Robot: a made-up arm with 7 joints.
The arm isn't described. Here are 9 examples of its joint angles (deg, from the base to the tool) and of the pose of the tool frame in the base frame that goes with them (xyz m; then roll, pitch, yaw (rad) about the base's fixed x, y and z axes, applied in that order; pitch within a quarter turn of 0, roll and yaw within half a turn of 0).
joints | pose
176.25 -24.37 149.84 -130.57 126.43 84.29 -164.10 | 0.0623 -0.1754 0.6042 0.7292 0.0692 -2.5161
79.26 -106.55 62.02 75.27 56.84 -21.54 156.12 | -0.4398 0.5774 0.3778 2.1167 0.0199 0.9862
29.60 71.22 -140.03 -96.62 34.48 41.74 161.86 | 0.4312 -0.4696 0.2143 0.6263 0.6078 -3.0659
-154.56 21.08 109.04 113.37 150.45 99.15 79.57 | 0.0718 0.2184 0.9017 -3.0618 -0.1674 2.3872
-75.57 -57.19 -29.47 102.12 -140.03 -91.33 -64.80 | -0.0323 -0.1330 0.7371 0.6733 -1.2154 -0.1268
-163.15 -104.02 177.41 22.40 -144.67 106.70 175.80 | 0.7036 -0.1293 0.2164 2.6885 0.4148 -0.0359
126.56 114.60 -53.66 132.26 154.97 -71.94 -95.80 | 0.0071 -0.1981 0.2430 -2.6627 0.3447 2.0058
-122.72 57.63 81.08 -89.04 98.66 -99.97 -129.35 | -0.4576 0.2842 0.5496 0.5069 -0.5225 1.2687
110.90 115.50 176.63 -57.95 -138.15 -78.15 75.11 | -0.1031 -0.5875 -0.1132 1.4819 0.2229 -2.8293
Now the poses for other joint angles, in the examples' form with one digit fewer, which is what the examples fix.
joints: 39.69 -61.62 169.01 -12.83 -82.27 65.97 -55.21
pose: -0.591 0.330 0.802 -1.921 -0.296 -0.915
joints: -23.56 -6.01 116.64 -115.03 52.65 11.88 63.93
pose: -0.047 0.348 0.705 -1.260 0.485 -2.904
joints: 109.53 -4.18 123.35 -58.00 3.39 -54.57 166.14
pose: 0.222 -0.236 0.932 -0.331 1.201 1.791
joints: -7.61 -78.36 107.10 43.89 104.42 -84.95 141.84
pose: -0.586 -0.332 0.554 -2.714 -0.468 1.410
